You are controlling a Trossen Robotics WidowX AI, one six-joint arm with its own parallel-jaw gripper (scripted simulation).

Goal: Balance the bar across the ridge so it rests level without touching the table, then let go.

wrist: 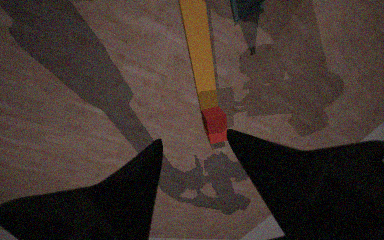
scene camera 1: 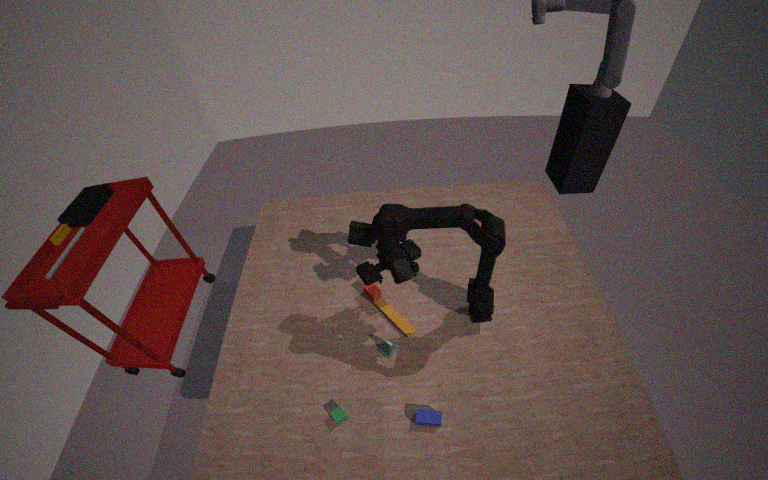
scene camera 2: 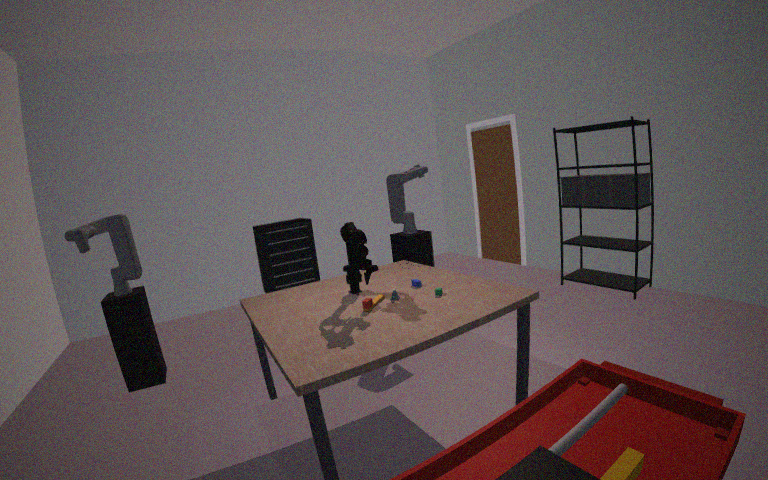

Path:
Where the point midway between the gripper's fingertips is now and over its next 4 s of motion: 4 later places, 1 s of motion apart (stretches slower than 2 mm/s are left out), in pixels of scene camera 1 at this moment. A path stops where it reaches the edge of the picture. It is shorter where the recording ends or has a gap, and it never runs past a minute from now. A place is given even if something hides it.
The gripper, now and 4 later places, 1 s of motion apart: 389,277; 388,306; 389,311; 387,303; 386,305

